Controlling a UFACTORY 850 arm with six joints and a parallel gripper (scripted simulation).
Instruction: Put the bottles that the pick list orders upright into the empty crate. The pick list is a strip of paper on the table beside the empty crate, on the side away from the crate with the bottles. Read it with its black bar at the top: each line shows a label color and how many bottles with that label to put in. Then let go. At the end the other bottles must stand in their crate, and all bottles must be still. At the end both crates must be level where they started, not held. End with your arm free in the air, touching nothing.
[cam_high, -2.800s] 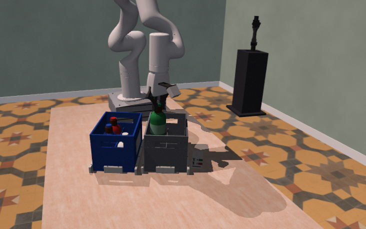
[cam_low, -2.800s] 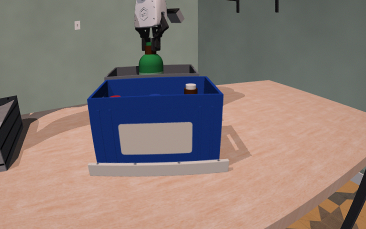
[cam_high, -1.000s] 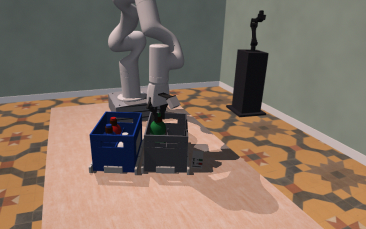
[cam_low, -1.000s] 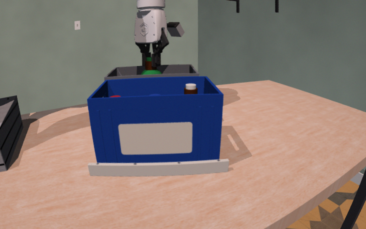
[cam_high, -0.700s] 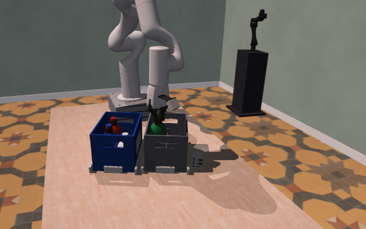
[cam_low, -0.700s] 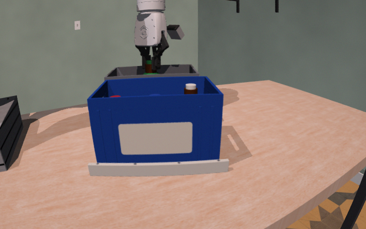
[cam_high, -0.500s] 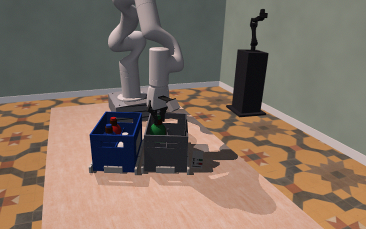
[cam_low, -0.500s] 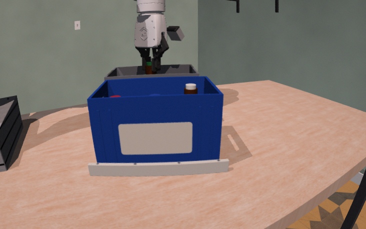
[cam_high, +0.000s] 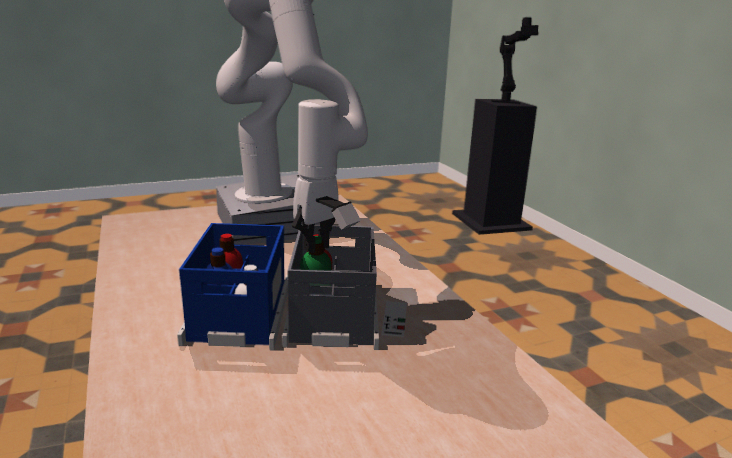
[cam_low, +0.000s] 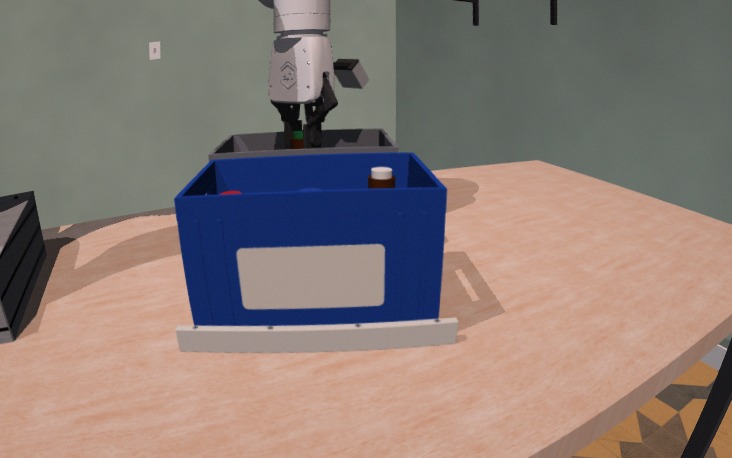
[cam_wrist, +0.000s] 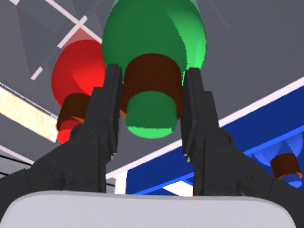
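Now: the green bottle 7 cm below my hand. Also, from my hand: grey crate: 1 cm ahead, 4 cm to the left, 10 cm below; white-cap bottle: 6 cm ahead, 16 cm to the right, 10 cm below; red-label bottle: 9 cm behind, 2 cm to the left, 10 cm below.
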